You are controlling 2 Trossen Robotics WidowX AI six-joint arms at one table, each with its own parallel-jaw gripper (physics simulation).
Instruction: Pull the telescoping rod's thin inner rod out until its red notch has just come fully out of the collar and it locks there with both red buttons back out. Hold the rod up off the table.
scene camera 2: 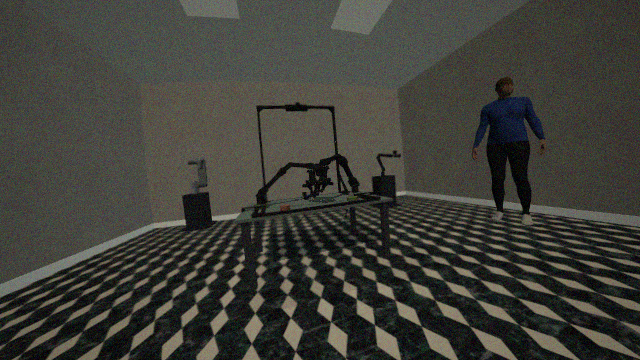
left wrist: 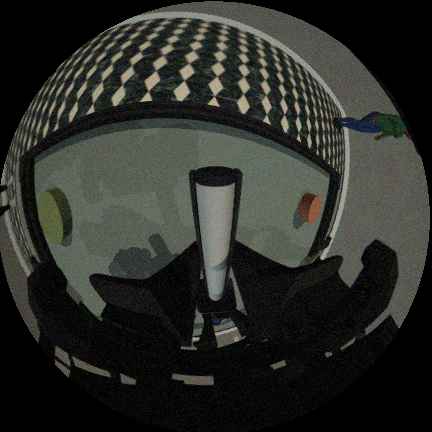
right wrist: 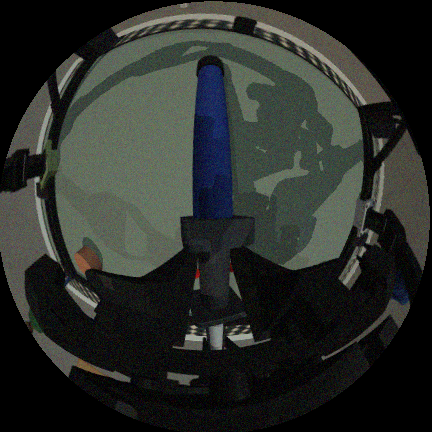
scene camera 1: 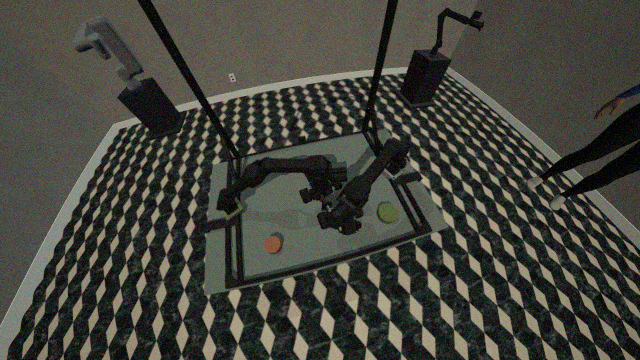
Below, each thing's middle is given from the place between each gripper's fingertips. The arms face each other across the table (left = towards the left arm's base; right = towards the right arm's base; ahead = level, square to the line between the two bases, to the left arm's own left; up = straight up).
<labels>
Now: the thin inner rod (left wrist: 215, 191) 14 cm behind my left hand, 2 cm to the right of it and 2 cm below it. Round my left hand: telescoping rod (right wrist: 212, 229) (16 cm behind, 3 cm to the right, 3 cm below).
Now: the thin inner rod right at my right hand. Round my right hand: telescoping rod: 2 cm behind, 1 cm to the right, 1 cm below.
</labels>
